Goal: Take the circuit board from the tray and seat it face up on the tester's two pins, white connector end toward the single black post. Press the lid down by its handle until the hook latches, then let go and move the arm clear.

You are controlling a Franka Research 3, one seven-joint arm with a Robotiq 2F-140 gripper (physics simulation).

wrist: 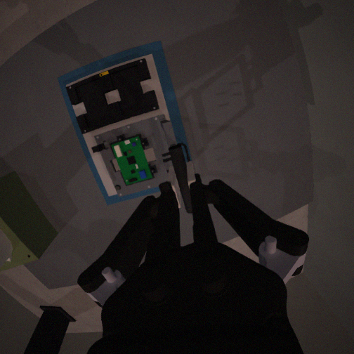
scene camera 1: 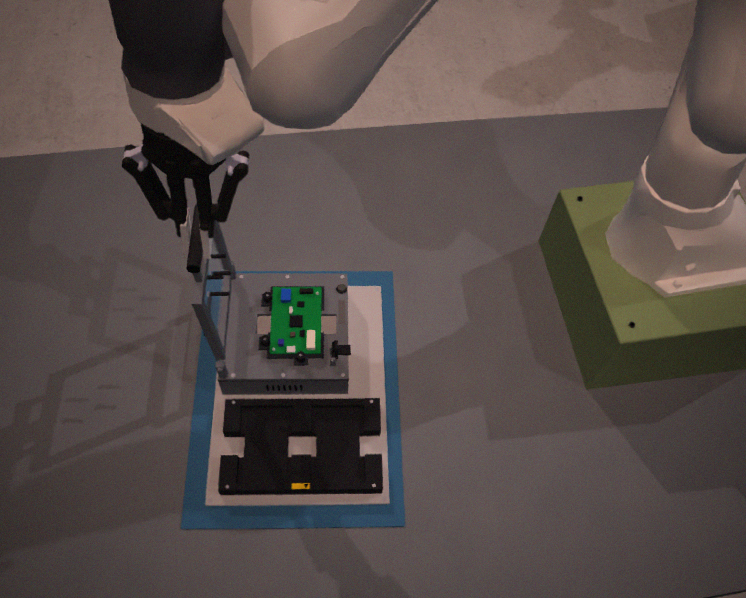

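Observation:
The green circuit board lies face up on the grey tester, its white connector end toward the single black post. The two pins are hidden. The lid stands raised, nearly upright, at the tester's left in the scene view. My gripper is shut on the lid's black handle, which sticks out between the fingertips. The black hook is at the tester's opposite side, away from the lid. The black tray holds no board.
Tester and tray stand side by side on a white mat with a blue border. The green arm base block is to the right in the scene view. The arm hangs over the table's back edge.

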